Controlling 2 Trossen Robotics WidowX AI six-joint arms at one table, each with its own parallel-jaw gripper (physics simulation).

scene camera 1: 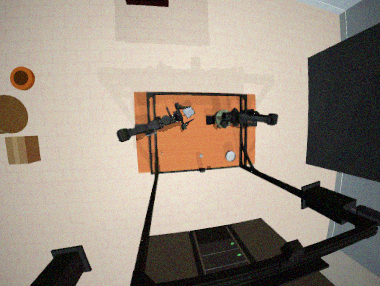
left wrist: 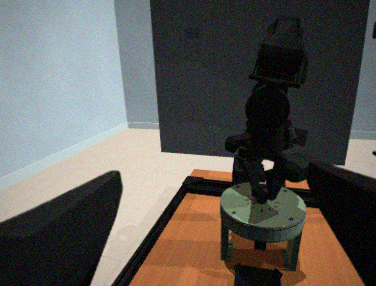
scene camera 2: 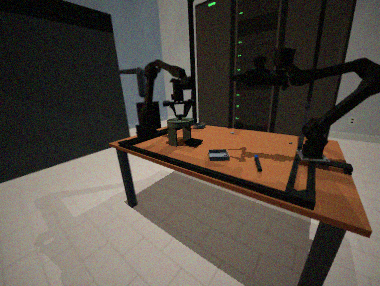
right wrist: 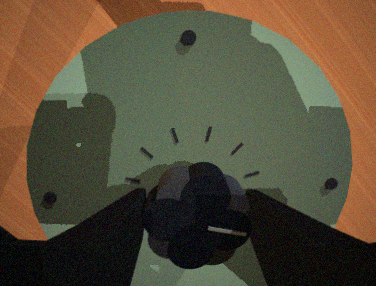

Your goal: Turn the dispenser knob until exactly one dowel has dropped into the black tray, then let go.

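Pixels of known places: left gripper, fingertip midpoint: (scene camera 1: 192,112) (left wrist: 213,175) (scene camera 2: 231,78); right gripper, fingertip midpoint: (left wrist: 263,194) (scene camera 2: 180,117) (right wrist: 195,198); left arm's base at its link origin: (scene camera 2: 311,155); right arm's base at its link origin: (scene camera 1: 249,114) (scene camera 2: 145,125).
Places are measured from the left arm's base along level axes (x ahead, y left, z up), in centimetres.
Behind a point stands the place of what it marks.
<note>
The green round dispenser (scene camera 1: 219,114) @(x 62.6, y -6.0, z 11.3 cm) (scene camera 2: 175,122) @(x 66.0, y -4.0, z 11.0 cm) (left wrist: 262,232) @(x 58.3, y -9.0, z 10.3 cm) (right wrist: 150,90) @(x 70.2, y -14.1, z 11.3 cm) stands on short legs. Its dark lobed knob (right wrist: 192,220) @(x 66.5, y -10.9, z 14.2 cm) sits on top, with the white pointer line toward the right and slightly down in the right wrist view. My right gripper (right wrist: 195,198) @(x 66.3, y -11.1, z 12.7 cm) (scene camera 2: 180,115) @(x 66.3, y -11.1, z 12.7 cm) is shut on the knob, one finger against each side. The black tray (scene camera 1: 209,120) @(x 56.9, y -8.8, z -3.0 cm) (scene camera 2: 194,142) @(x 58.0, y -11.8, z -3.0 cm) (left wrist: 257,277) @(x 60.5, y -9.5, z -2.4 cm) lies at the dispenser's foot; its inside is too dark to tell whether a dowel lies there. My left gripper (scene camera 1: 186,114) @(x 35.0, y 0.8, z 32.4 cm) (left wrist: 213,175) @(x 35.0, y 0.8, z 32.4 cm) is open and empty, raised well away from the dispenser.
A small grey tray (scene camera 1: 188,111) @(x 39.6, y 5.3, z -3.1 cm) (scene camera 2: 218,158) @(x 38.6, y 9.2, z -2.1 cm) lies below the left gripper. A dark stick with a blue end (scene camera 2: 258,164) @(x 21.6, y 11.6, z -1.6 cm) lies beside it. A pale round dish (scene camera 1: 230,156) @(x 67.7, y -50.5, z -2.2 cm) lies near the table's lower right edge in scene camera 1. A black frame (scene camera 2: 215,176) @(x 36.6, y 24.2, z -2.5 cm) borders the table.
</note>
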